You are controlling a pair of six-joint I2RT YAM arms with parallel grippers.
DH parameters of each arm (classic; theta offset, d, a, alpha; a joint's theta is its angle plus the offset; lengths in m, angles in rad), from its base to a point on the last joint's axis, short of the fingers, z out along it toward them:
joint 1: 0 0.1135 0.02 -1.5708
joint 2: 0 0 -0.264 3.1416
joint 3: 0.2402 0 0.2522 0
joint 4: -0.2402 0 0.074 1.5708
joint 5: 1.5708 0 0 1.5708
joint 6: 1.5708 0.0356 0 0
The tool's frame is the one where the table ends.
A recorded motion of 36 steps. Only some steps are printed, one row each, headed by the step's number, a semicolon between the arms.
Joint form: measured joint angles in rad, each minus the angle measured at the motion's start. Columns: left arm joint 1, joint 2, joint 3, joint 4, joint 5, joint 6; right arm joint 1, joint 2, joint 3, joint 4, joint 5, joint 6.
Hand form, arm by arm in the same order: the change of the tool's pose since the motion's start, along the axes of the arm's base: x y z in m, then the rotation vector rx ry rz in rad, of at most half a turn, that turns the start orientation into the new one. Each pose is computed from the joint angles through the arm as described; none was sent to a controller.
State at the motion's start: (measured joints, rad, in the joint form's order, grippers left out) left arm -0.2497 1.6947 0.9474 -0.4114 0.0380 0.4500; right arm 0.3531 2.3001 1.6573 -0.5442 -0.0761 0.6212
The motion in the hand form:
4: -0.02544 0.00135 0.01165 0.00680 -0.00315 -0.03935; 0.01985 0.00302 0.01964 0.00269 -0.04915 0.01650
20: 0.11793 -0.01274 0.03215 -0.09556 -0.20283 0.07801; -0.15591 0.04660 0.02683 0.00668 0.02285 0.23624
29: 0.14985 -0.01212 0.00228 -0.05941 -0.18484 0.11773; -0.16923 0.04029 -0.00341 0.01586 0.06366 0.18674
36: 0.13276 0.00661 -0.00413 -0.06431 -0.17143 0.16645; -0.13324 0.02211 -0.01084 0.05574 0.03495 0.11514
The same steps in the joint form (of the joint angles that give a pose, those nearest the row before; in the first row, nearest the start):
4: -0.0168 -0.1141 -0.0709 -0.0427 0.0023 0.0237; -0.0080 0.0332 0.1331 -0.0549 0.0034 -0.0282
20: 0.0404 0.3086 0.4921 0.0385 0.0217 -0.0561; 0.2804 -0.4372 -0.5642 0.1137 0.0008 0.0473
29: 0.0530 0.4661 0.6168 0.0446 -0.0168 -0.0648; 0.2880 -0.4108 -0.6680 0.2174 -0.0053 0.1106
36: 0.0870 0.4063 0.4967 0.0931 -0.0141 -0.0832; 0.1843 -0.3403 -0.6107 0.2712 -0.0347 0.0889

